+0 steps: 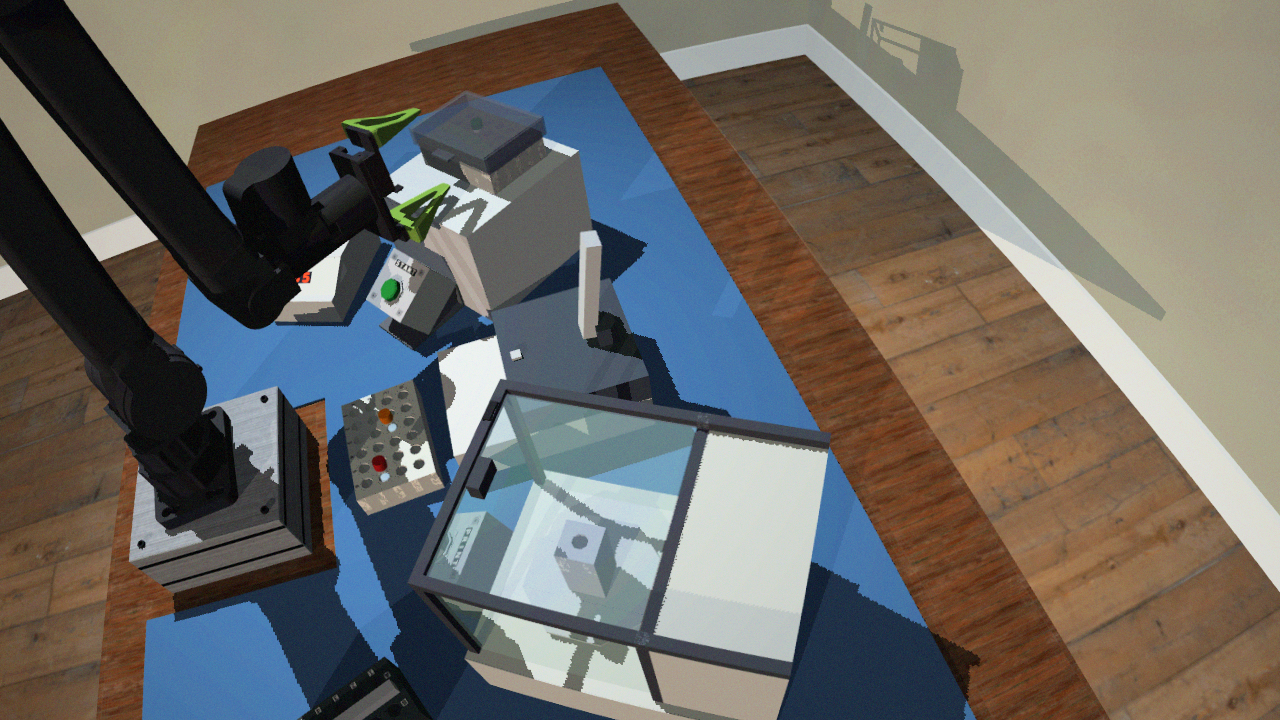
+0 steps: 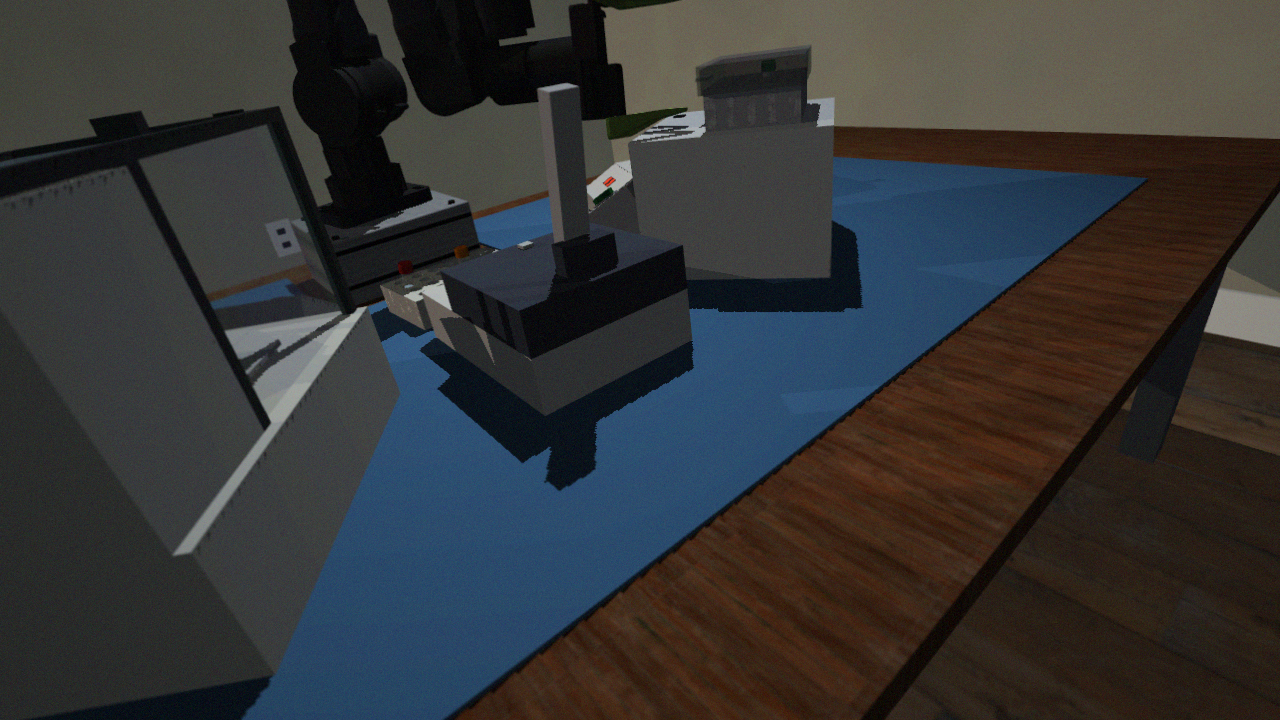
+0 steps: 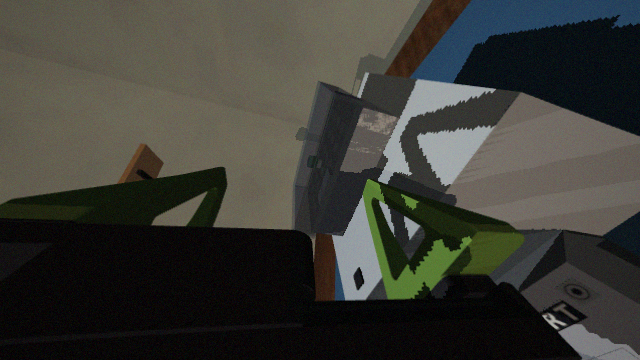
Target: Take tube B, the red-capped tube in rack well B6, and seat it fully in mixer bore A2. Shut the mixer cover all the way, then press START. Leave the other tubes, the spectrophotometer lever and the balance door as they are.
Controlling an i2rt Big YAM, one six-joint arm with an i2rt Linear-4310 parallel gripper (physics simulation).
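Places are measured from the arm's base along level axes (x ahead, y left, z up), in metres.
Pixels of known places: gripper, fingertip midpoint: [image 1: 432,148] [image 2: 683,54] [image 3: 299,181]; arm's base, origin of the base link: [image 1: 197,469] [image 2: 376,209].
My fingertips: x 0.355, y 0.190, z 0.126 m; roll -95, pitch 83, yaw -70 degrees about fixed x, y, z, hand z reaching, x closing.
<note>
For each thing: its top centre in the pictures, then the offset to it from my fingertips. "*": a spot on its surface instead.
- red-capped tube, middle of its top: [image 1: 375,462] [image 2: 401,262] dx -0.170, dy -0.258, dz -0.144 m
- rack, middle of its top: [image 1: 385,437] [image 2: 454,271] dx -0.158, dy -0.212, dz -0.169 m
- orange-capped tube, middle of its top: [image 1: 384,413] [image 2: 460,247] dx -0.148, dy -0.203, dz -0.145 m
- mixer, middle of its top: [image 3: 308,191] [image 2: 691,63] [image 1: 432,150] dx +0.000, dy +0.012, dz -0.009 m
- green START button, middle of its top: [image 2: 603,188] [image 1: 388,283] dx -0.101, dy -0.038, dz -0.124 m
- spectrophotometer, surface spot: [image 2: 608,322] * dx +0.111, dy -0.246, dz -0.153 m
- upright pale lever, middle of its top: [image 2: 549,85] [image 1: 579,240] dx +0.082, dy -0.235, dz +0.001 m
- glass-walled balance, surface spot: [image 1: 742,528] * dx +0.068, dy -0.541, dz +0.005 m
- white unit with a red display, middle of its top: [image 1: 308,242] [image 2: 637,160] dx -0.187, dy +0.112, dz -0.129 m
- dark device, surface spot: [image 1: 371,698] * dx -0.234, dy -0.479, dz -0.151 m
The red-capped tube [image 1: 379,462] [image 2: 404,266] stands in the rack [image 1: 420,479], near an orange-capped tube [image 1: 384,416] [image 2: 461,251]. The mixer [image 1: 537,232] [image 2: 733,205] [image 3: 540,170] is a tall pale box with a bored block on top. Its smoky clear cover [image 1: 447,134] [image 2: 751,73] [image 3: 327,125] sits over the block's upper part; the block's lower part shows beneath. A dark green spot shows through the cover. Bore A2 cannot be made out. The green START button [image 1: 390,289] is on a small sloped box. My gripper [image 1: 432,150] [image 2: 682,55] [image 3: 299,181] is open and empty, beside the cover, with the lower finger close above the mixer's top.
The spectrophotometer [image 1: 554,331] [image 2: 608,322] has an upright pale lever [image 1: 588,286] [image 2: 563,165]. The glass-walled balance [image 1: 742,528] stands in front of it. A white unit with a red display [image 1: 304,277] [image 2: 608,181] is beside the START box, below my arm. A dark device [image 1: 371,698] lies at the near edge.
</note>
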